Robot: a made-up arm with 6 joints.
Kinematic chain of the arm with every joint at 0, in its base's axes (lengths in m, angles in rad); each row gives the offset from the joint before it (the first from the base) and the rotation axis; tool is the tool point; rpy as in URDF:
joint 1: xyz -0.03 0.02 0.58 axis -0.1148 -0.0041 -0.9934
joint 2: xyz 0 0.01 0.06 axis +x
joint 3: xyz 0 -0.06 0.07 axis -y
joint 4: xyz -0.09 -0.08 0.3 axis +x
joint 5: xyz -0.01 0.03 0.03 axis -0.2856 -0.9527 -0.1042
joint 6: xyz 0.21 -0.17 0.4 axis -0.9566 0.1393 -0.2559
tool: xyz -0.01 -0.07 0.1 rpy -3.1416 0 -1.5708
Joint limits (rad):
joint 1: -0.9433..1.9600
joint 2: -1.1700..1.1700
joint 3: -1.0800..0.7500
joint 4: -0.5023..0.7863
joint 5: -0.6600..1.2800
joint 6: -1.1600..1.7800
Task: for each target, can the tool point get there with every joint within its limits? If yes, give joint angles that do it. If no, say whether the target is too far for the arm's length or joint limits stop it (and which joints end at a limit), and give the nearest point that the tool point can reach.
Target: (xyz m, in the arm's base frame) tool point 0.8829 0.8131 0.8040
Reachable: no: too far | nearest point 0.7131 0.6615 0.8030 | short by 0.228 m
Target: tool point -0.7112 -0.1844 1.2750
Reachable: yes | joints -0.6560 -0.4447 0.3173 -0.3930 1.0061 -0.1850
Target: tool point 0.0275 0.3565 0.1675
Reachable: no: joint limits stop it (at a limit: joint 1, joint 2, joint 3, joint 4, joint 5, joint 6) | nearest point 0.1930 0.2766 0.1983 | short by 0.186 m
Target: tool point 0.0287 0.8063 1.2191
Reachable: yes | joints 1.6552 -0.4687 0.5555 0.2360 0.8744 -0.5227
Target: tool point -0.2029 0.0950 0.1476
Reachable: no: joint limits stop it (at a limit: joint 1, joint 3, joint 4, joint 5, joint 6) | nearest point -0.3184 -0.2708 0.2734 | short by 0.404 m
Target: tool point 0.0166 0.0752 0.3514
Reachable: no: joint limits stop it (at a limit: joint 2, joint 3, joint 4, joint 5, joint 6) | nearest point 0.2203 0.2450 0.1953 | short by 0.308 m
